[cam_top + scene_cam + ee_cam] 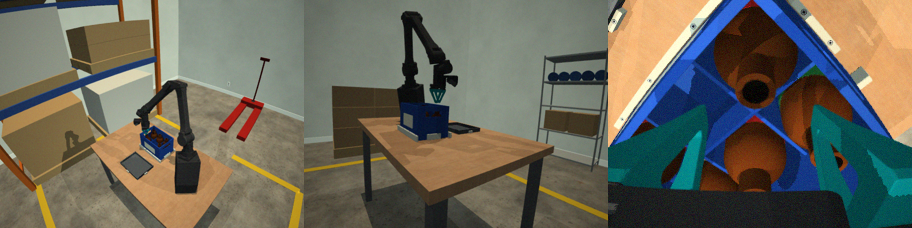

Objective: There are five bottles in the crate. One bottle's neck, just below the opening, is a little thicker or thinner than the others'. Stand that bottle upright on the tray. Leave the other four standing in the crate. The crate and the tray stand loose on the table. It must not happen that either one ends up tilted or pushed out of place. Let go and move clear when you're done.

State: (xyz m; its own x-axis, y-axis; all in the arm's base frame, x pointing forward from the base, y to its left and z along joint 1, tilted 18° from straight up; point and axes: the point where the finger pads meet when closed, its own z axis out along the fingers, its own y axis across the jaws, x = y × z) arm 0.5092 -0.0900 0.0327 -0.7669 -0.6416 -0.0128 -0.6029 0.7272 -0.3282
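My hand is 110 mm above the bottle. The rest, counted from my hand: crate (110 mm below, 100 mm behind, 30 mm to the right); then dark tray (250 mm to the left, 190 mm below, 90 mm behind).
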